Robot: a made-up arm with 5 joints. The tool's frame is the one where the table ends.
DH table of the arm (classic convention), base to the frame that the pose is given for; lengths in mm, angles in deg. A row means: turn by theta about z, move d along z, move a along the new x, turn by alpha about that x. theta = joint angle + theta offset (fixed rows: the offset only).
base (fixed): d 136.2  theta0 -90  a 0  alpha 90
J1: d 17.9  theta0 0  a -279.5  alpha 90
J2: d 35.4  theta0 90  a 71.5  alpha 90
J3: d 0  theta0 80.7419  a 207.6  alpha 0
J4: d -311.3  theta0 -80.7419  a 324.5  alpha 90
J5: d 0  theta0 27.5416  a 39.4  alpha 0
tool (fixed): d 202.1  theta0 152.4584  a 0  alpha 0
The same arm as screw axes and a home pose.
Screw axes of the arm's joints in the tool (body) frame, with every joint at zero. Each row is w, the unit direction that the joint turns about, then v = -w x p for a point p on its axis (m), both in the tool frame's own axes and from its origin. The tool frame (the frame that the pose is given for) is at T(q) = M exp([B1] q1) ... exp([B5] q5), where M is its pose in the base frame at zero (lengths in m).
B1 = (-1, 0, 0, 0, -0.0382, -0.5726)
B2 = (0, 0, -1, 0.2931, 0.4643, 0)
B3 = (0, -1, 0, 0.0028, 0, -0.3928)
B4 = (0, -1, 0, -0.2021, 0, -0.3594)
B5 = (0, 0, 1, 0.0182, -0.0349, 0)
M =
1 0 0 -0.4822
0 1 0 0.5726
0 0 1 0.098
0 0 0 1

